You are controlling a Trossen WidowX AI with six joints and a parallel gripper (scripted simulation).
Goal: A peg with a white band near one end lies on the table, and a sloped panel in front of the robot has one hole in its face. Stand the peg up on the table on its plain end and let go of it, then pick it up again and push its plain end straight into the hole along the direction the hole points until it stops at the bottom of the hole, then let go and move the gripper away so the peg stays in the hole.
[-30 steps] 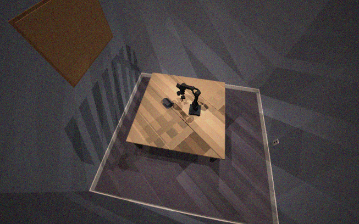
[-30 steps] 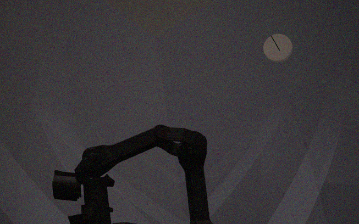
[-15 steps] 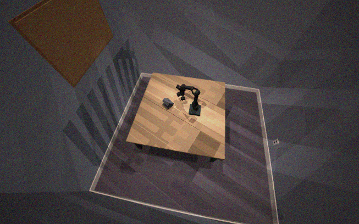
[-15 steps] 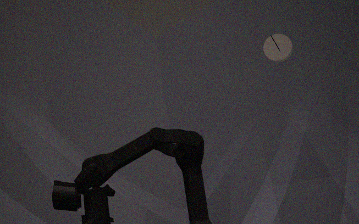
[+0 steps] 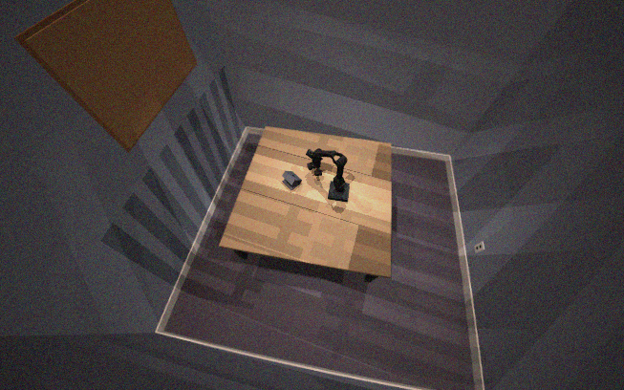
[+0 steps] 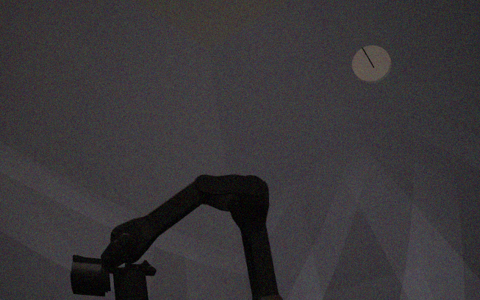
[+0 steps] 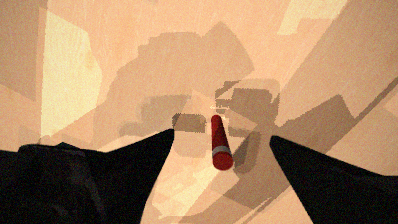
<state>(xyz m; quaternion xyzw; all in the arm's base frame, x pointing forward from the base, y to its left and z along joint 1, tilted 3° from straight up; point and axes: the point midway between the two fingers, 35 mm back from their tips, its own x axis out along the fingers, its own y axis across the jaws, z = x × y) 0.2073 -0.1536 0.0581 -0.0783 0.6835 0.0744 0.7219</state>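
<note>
Now: the grey sloped panel 21 cm ahead of my gripper tip, 9 cm to the left of it and 1 cm above it. From my gripper tip the other things lie so: red peg (1 cm above).
</note>
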